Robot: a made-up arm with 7 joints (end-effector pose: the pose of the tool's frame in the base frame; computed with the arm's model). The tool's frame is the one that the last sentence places.
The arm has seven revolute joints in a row. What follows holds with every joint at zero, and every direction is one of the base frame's.
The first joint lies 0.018 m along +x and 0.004 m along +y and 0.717 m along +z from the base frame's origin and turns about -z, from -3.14 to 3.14 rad.
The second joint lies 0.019 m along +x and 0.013 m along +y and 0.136 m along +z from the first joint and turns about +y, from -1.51 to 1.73 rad.
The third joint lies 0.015 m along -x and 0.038 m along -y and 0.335 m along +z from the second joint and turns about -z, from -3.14 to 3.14 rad.
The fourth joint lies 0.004 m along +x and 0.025 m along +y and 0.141 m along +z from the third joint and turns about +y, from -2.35 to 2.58 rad.
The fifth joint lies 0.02 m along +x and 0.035 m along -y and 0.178 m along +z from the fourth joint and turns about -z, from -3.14 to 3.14 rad.
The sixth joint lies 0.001 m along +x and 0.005 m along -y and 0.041 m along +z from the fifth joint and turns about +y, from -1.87 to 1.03 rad.
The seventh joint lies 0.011 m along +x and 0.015 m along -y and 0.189 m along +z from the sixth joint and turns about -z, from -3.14 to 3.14 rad.
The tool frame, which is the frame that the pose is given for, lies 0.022 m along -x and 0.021 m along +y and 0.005 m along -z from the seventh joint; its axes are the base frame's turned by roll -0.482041, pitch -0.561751 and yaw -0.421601 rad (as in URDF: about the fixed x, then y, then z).
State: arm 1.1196 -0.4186 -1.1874 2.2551 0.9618 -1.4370 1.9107
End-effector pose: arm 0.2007 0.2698 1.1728 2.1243 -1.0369 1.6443
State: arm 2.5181 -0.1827 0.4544 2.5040 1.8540 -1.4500 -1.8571
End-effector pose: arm -0.0512 -0.1442 1.1497 0.6781 0.8984 -0.3706
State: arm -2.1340 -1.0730 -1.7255 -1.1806 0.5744 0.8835 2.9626
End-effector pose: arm 0.5025 -0.3335 1.3293 -0.0271 -0.1061 0.1676
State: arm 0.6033 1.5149 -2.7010 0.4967 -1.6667 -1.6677 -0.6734
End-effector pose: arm 0.6482 -0.1825 0.9473 -2.5268 0.0168 0.1250
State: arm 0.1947 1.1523 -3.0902 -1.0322 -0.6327 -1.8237 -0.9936
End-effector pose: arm 0.5436 0.0015 0.8842 0.4841 1.5466 -3.1015
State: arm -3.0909 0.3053 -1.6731 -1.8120 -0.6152 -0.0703 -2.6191
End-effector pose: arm -0.1777 0.4340 1.2440 -1.8209 0.9536 0.5106
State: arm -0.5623 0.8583 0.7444 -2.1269 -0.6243 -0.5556 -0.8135
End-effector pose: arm -0.0211 0.0890 1.2179 -2.1453 0.0352 2.5844
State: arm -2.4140 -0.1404 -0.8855 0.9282 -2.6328 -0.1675 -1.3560
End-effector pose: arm -0.2620 -0.0959 1.5305 -1.8629 -1.2720 1.7034
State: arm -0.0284 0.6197 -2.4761 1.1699 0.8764 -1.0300 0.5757
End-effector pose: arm 0.1805 0.0587 1.5673 -0.2536 -0.8999 0.8120
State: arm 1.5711 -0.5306 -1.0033 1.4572 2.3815 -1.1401 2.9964
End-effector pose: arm 0.3467 0.1352 1.2404 2.3097 1.4036 2.6413
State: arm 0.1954 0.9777 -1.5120 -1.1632 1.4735 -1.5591 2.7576
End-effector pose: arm 0.3271 -0.3234 1.3260 -1.1195 -0.2173 1.9986
